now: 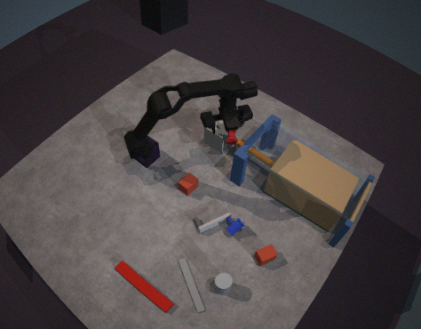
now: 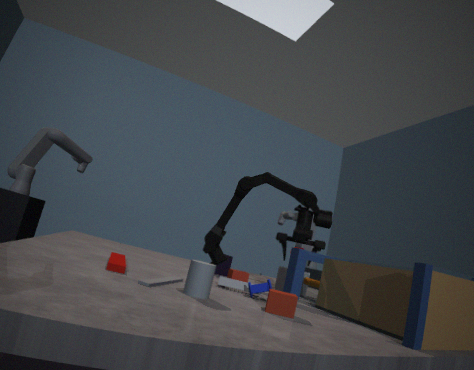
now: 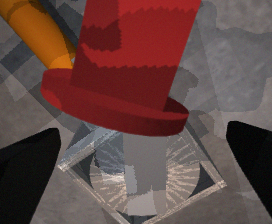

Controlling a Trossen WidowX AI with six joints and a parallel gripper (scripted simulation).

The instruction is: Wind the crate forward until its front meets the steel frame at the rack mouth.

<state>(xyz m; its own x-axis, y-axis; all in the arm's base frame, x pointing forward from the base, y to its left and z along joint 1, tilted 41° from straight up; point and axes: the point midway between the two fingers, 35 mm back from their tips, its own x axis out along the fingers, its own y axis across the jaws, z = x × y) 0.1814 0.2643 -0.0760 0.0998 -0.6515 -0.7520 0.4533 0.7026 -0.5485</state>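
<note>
Right now the winch handle with red knob is 1 cm ahead of my gripper tip and 1 cm to the right of it. Round my gripper tip: blue t-shaped piece 27 cm ahead, 23 cm to the right, 9 cm below; grey strip 32 cm ahead, 48 cm to the right, 11 cm below; grey winch 6 cm behind, 1 cm to the left, 8 cm below.
</note>
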